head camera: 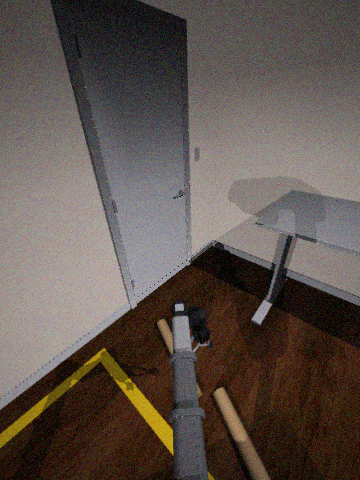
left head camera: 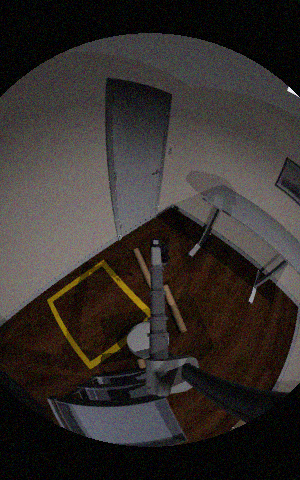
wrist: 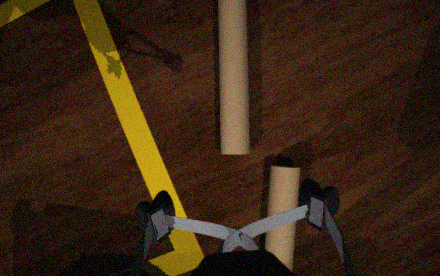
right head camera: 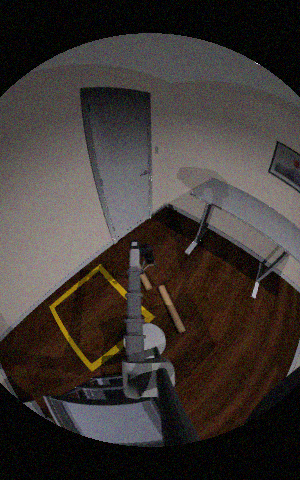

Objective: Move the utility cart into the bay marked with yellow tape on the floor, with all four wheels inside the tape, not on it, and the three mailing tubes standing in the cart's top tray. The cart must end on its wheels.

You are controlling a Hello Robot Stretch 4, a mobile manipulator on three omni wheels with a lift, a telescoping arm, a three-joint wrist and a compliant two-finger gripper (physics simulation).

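Note:
My gripper point(wrist: 236, 201) point(head camera: 202, 344) is open and empty, above the floor beside the bay. A far mailing tube point(head camera: 164, 331) point(left head camera: 142, 267) point(right head camera: 145, 281) point(wrist: 234, 75) lies on the floor outside the yellow tape point(head camera: 148, 411) point(left head camera: 125, 286) point(wrist: 132, 120). A nearer tube point(head camera: 232, 420) point(left head camera: 175, 310) point(right head camera: 171, 307) point(wrist: 283, 215) lies on the floor; its end shows between the fingers in the wrist view. A small tan piece point(left head camera: 142, 363), perhaps the third tube, is mostly hidden. A grey tray-like structure point(left head camera: 120, 420) point(right head camera: 107, 420) at the bottom seems to be the cart; its wheels are hidden.
A white round disc point(left head camera: 139, 340) point(right head camera: 154, 340) shows beside the arm, near the bay's near corner. A desk point(head camera: 325, 220) with metal legs stands along the right wall. A closed grey door point(head camera: 145, 150) is behind the bay's far corner. A wall runs along the bay's far left side.

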